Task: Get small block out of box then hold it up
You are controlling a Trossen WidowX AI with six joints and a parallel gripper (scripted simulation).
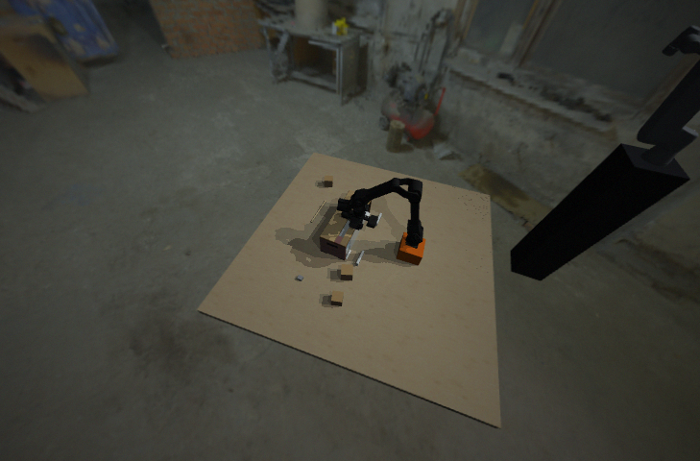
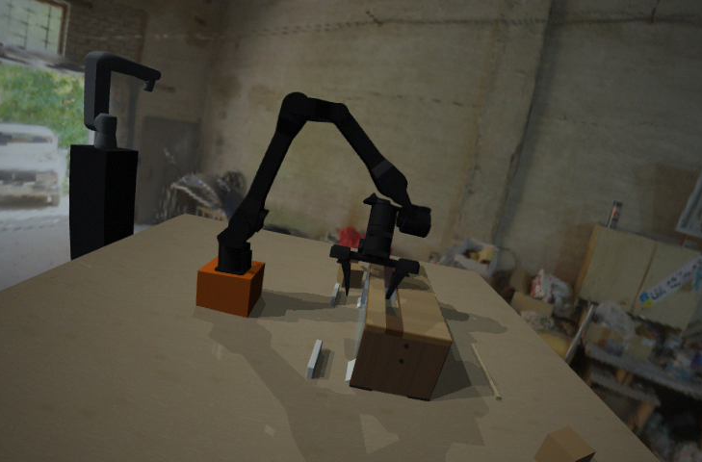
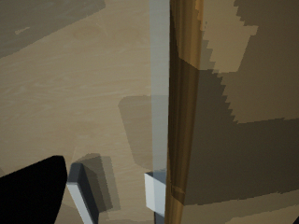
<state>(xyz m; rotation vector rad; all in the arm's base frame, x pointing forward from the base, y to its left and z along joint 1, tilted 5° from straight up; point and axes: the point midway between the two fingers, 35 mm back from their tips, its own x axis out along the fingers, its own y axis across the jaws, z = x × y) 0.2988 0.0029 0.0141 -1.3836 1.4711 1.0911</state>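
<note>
My gripper tip is 3 cm short of the box, 1 cm to the right of it and 3 cm above it. Round my gripper tip: thin stick (28 cm ahead, 6 cm to the right, 8 cm below); grey piece (17 cm ahead, 39 cm to the left, 8 cm below).
</note>
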